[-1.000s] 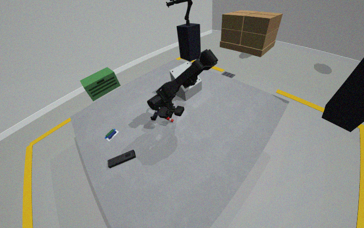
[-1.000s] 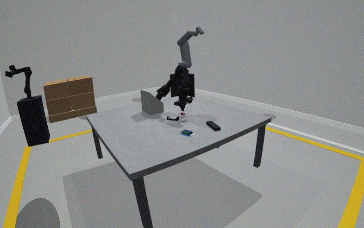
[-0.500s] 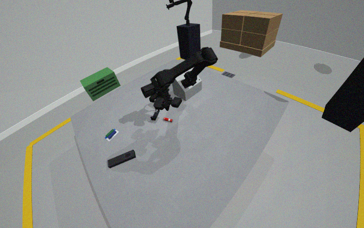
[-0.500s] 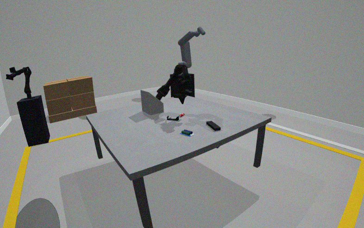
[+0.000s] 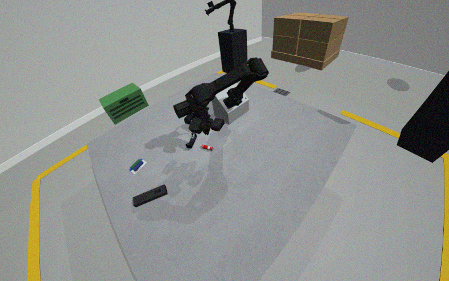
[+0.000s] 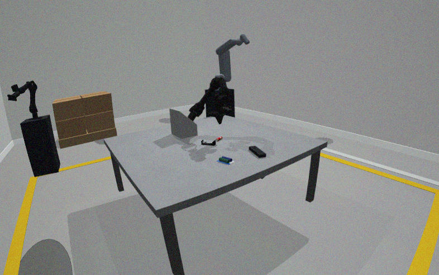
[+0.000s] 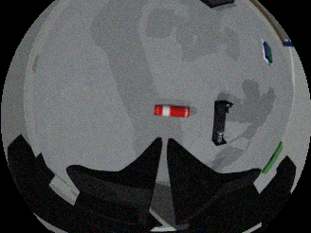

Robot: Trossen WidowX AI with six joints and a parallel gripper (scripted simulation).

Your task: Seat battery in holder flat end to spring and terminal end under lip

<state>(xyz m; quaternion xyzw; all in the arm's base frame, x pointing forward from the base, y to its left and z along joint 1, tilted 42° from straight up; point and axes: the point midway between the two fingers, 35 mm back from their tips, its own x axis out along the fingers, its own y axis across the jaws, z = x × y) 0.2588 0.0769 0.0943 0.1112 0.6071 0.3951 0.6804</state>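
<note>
My gripper tip is now 11 cm above the battery, 2 cm to the left of it and 1 cm short of it. Round my gripper tip: flat black bar 38 cm ahead, 10 cm below, 3 cm to the left; then white card 37 cm ahead, 20 cm to the right, 11 cm below.
</note>
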